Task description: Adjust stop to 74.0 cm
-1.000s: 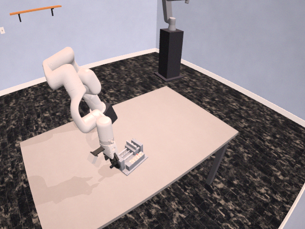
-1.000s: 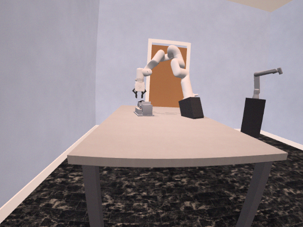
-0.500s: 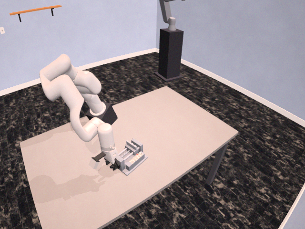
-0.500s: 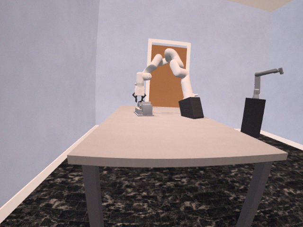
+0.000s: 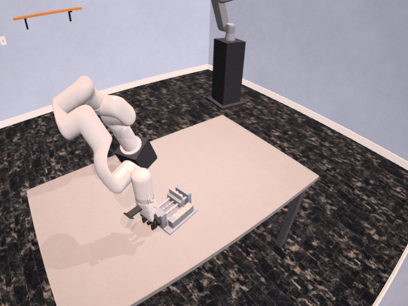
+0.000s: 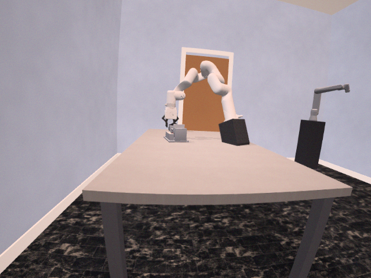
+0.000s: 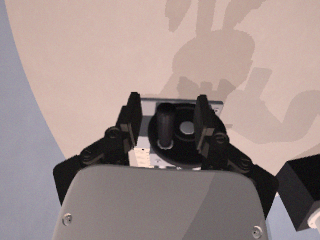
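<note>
The handwheel knob lies 1 cm to the left of my hand. Round my hand: sliding stop block (17 cm to the left, 8 cm behind, 1 cm below); then black handwheel (2 cm to the left, 1 cm below, 1 cm behind).
</note>
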